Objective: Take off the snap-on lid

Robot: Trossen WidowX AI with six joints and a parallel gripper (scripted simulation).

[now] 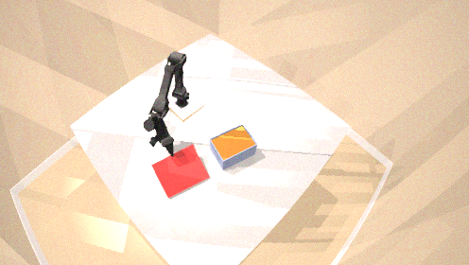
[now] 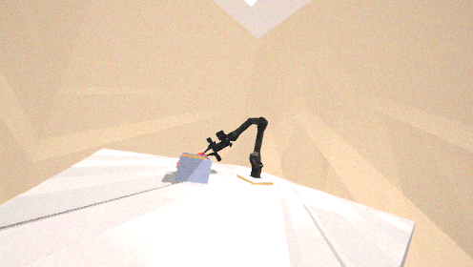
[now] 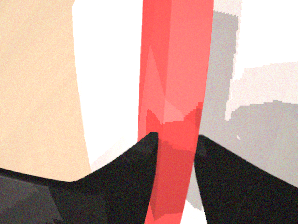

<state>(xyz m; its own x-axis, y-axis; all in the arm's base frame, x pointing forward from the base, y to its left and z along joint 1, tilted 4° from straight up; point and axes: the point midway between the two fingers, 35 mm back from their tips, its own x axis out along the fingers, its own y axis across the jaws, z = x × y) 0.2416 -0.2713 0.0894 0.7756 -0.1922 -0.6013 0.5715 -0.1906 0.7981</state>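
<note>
Now: gripper tip 70 mm short of the red lid, 20 mm to the left of it and 40 mm above it. The rest, counted from my gripper tip: storage box 150 mm ahead, 270 mm to the left, 40 mm below.
</note>
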